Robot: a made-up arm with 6 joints.
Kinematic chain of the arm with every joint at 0, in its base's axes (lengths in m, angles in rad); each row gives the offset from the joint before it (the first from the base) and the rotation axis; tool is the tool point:
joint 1: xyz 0 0 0.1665 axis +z
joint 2: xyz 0 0.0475 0 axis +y
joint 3: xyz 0 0 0.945 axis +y
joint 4: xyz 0 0 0.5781 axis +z
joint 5: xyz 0 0 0 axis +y
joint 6: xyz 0 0 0.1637 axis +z
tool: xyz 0 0 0
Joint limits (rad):
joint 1: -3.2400..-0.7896
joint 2: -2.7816..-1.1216
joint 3: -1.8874..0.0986
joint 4: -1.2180..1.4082
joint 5: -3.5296..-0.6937
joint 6: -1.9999..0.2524
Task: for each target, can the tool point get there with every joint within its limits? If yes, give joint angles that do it. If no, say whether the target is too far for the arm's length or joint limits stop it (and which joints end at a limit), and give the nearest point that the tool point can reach.
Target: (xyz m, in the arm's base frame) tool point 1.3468 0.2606 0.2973
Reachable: yes | joints -2.8624 -1.3734 -0.2081 -0.9723 -2.5705 -0.2973
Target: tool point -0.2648 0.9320 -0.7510
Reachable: yes | joints -1.3356 -2.1300 -0.5364 1.1256 -2.5047 -1.1575
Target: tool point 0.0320 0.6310 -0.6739
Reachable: yes | joints -1.5058 -1.9214 -1.4062 -0.1576 -1.7125 -0.2218
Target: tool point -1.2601 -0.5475 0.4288
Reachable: no: joint limits stop it (at a limit: joint 1, joint 2, joint 3) | nearest point -0.6914 0.5530 0.0515 | short by 1.295 m
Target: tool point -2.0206 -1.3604 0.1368
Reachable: no: too far | nearest point -0.3218 -0.2167 -0.6593 | short by 2.197 m
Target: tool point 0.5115 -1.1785 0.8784
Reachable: no: joint limits stop it (at a limit: joint 1, joint 2, joint 3, joint 4) | nearest point 1.2656 -0.2992 0.7895 | short by 1.162 m
